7 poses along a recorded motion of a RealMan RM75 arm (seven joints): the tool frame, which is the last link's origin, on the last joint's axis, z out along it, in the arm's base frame.
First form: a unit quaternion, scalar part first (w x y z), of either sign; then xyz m.
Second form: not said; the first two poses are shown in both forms.
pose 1, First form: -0.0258 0.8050 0.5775 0.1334 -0.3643 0.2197 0.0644
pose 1, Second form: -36.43 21.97 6.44 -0.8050 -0.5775 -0.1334 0.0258
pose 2, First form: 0.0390 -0.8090 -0.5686 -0.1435 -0.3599 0.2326 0.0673
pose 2, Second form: -35.99 23.26 6.73 -0.8090 -0.5686 -0.1435 0.0390
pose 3, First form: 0.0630 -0.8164 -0.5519 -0.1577 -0.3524 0.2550 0.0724
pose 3, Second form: -35.24 25.50 7.24 -0.8164 -0.5519 -0.1577 0.0630
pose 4, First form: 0.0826 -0.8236 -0.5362 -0.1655 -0.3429 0.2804 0.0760
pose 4, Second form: -34.29 28.04 7.60 -0.8236 -0.5362 -0.1655 0.0826
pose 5, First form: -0.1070 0.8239 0.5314 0.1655 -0.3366 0.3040 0.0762
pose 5, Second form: -33.66 30.40 7.62 -0.8239 -0.5314 -0.1655 0.1070
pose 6, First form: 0.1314 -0.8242 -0.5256 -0.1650 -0.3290 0.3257 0.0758
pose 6, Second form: -32.90 32.57 7.58 -0.8242 -0.5256 -0.1650 0.1314
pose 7, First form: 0.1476 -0.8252 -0.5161 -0.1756 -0.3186 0.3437 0.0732
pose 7, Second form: -31.86 34.37 7.32 -0.8252 -0.5161 -0.1756 0.1476
